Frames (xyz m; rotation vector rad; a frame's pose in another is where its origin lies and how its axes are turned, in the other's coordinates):
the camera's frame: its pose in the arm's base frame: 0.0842 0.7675 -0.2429 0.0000 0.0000 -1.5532
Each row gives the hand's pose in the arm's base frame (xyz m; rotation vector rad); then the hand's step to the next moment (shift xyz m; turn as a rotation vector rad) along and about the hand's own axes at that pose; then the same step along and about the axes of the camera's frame.
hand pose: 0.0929 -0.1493 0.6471 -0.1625 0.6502 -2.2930
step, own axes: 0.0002 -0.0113 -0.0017 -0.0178 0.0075 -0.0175
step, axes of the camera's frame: -0.0075 -0.0076 0.0041 -0.0146 0.0126 -0.0176
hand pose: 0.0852 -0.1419 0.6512 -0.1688 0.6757 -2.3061
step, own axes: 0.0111 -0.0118 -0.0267 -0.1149 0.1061 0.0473
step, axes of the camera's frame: -0.0113 -0.0232 -0.0175 0.0096 0.1630 -0.0061
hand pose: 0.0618 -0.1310 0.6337 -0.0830 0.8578 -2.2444
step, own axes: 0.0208 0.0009 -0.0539 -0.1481 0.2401 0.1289
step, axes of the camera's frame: -0.0166 -0.0305 -0.0462 0.1053 0.2912 -0.0174
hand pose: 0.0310 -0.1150 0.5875 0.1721 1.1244 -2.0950
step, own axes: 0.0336 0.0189 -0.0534 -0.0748 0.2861 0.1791
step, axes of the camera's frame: -0.0165 -0.0228 -0.0596 0.1991 0.2783 -0.0494
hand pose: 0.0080 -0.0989 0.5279 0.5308 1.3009 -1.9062
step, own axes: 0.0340 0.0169 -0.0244 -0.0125 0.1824 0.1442
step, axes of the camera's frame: -0.0072 -0.0100 -0.0434 0.1664 0.1568 -0.0440
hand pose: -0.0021 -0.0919 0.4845 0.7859 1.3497 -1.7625
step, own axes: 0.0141 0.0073 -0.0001 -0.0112 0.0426 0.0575
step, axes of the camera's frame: 0.0038 -0.0011 -0.0154 0.0603 0.0400 0.0026
